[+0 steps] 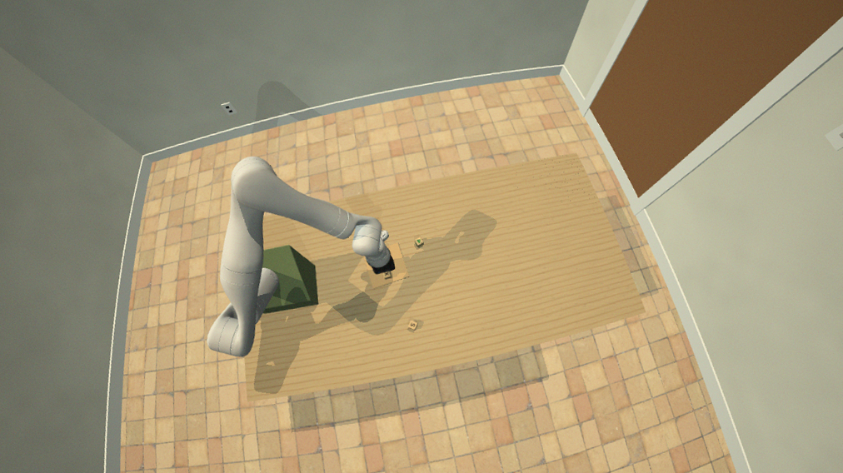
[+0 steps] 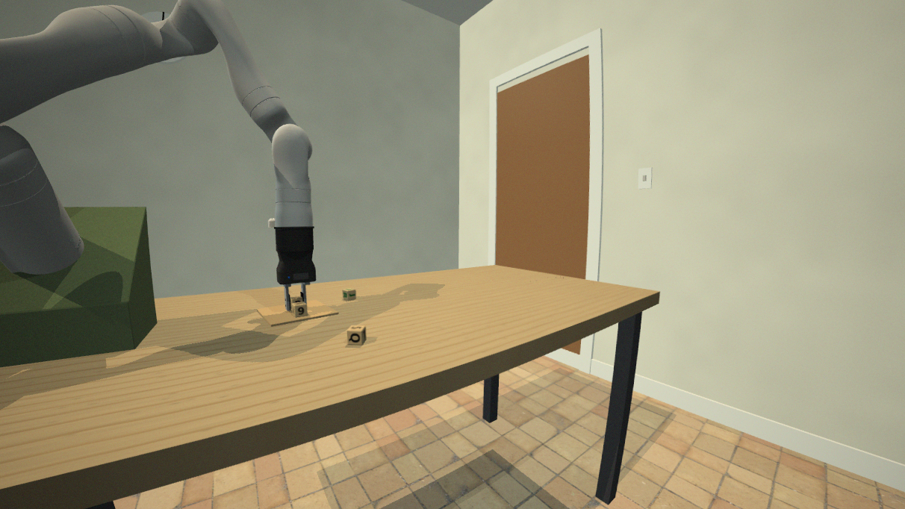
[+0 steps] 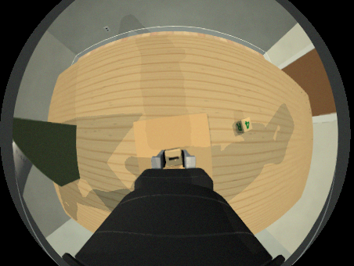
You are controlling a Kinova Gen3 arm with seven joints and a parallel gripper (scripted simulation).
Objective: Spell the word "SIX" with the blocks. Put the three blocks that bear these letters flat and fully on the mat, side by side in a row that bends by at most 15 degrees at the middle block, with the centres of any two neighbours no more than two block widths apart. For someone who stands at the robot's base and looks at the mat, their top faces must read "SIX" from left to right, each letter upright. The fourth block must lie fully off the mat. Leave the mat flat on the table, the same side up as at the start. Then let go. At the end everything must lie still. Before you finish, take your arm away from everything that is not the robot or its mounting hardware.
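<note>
The tan mat lies 20 mm below my hand. Round my hand: tan block: 240 mm to the right, 20 mm ahead, 10 mm below.
</note>
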